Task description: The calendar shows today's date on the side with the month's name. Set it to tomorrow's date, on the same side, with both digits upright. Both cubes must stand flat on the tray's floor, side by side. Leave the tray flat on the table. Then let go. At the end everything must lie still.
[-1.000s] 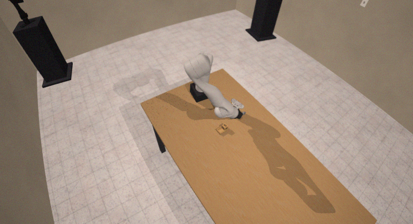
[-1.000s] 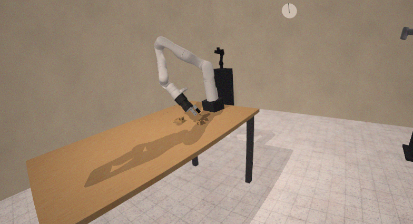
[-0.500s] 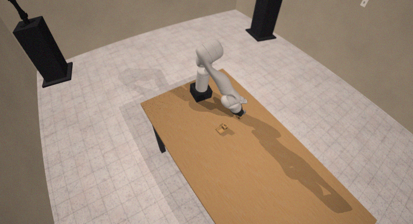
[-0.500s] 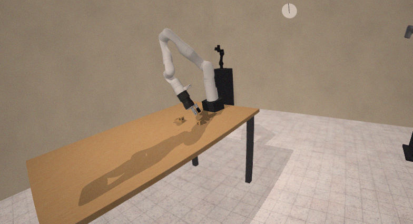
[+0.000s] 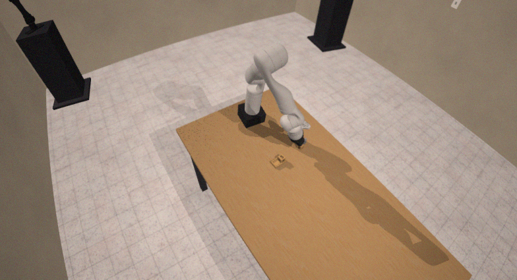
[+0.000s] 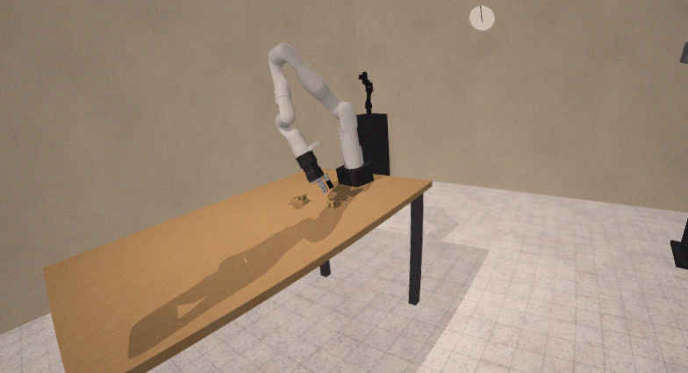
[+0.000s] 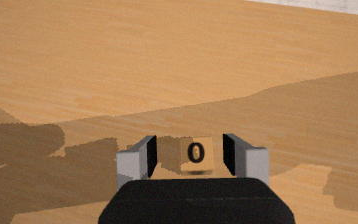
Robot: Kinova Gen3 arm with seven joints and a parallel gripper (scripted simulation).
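The wooden date cube is 70 mm below my hand and 20 mm to the left of it. Round my hand: wooden tray 150 mm to the right, 80 mm below, 40 mm ahead.
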